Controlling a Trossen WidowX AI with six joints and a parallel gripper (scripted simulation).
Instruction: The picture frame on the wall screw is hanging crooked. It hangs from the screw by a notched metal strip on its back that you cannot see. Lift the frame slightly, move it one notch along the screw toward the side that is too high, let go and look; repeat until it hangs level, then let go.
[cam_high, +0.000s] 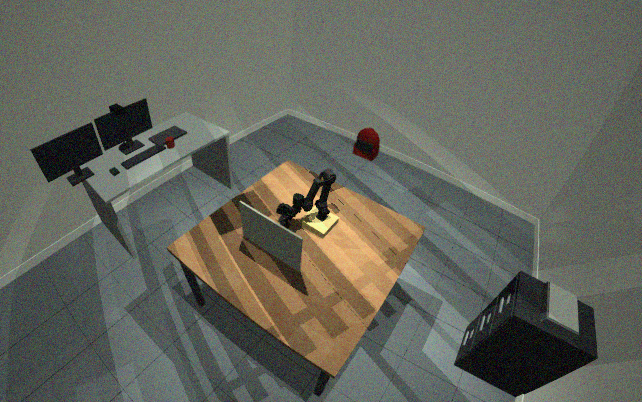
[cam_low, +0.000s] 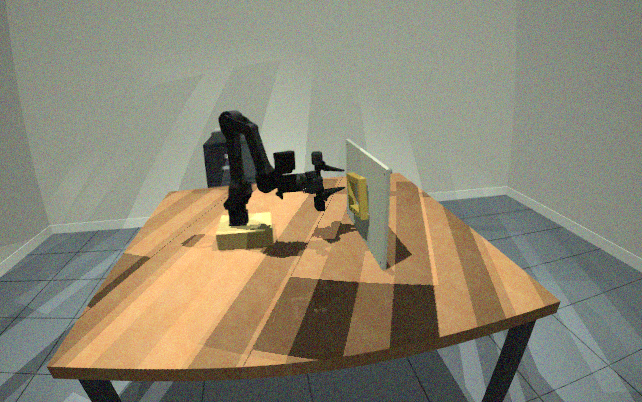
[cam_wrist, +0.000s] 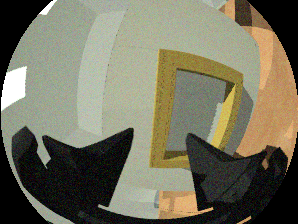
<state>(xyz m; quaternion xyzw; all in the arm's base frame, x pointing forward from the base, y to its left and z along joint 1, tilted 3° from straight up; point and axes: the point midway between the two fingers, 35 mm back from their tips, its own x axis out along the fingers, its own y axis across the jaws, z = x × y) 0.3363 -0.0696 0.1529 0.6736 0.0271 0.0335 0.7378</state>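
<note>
My gripper tip is 50 mm short of the yellow picture frame, 10 mm to the left of it and 50 mm above it. From my gripper tip the other things lie so: grey wall panel 60 mm ahead, 10 mm to the right, 60 mm below.
</note>
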